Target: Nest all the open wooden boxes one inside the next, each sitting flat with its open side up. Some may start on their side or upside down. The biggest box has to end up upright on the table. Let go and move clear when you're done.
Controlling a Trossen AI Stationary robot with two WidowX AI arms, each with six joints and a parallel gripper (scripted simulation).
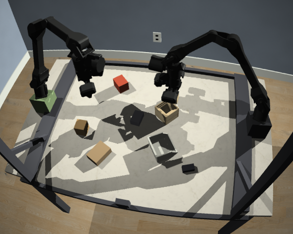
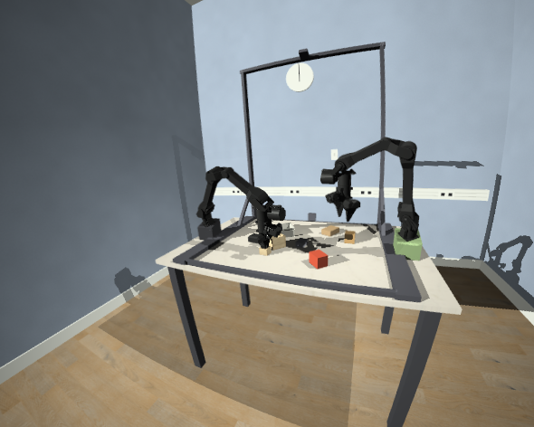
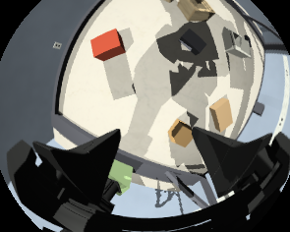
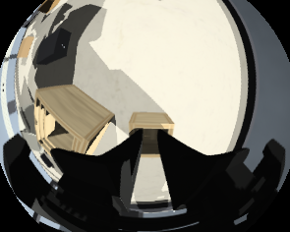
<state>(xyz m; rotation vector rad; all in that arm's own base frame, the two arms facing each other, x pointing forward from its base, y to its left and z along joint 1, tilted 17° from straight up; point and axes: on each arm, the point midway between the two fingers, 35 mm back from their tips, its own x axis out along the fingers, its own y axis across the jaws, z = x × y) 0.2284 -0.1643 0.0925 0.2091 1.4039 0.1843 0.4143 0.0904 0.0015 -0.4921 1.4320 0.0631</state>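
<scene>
My right hand is 90 mm past the large wooden box, 20 mm to the right of it and 40 mm above it. From my right hand the other things lie so: grey-blue cube 130 mm behind, 140 mm to the left, 40 mm below; then red cube 50 mm ahead, 260 mm to the left, 30 mm below; then small wooden box 40 mm below.
</scene>
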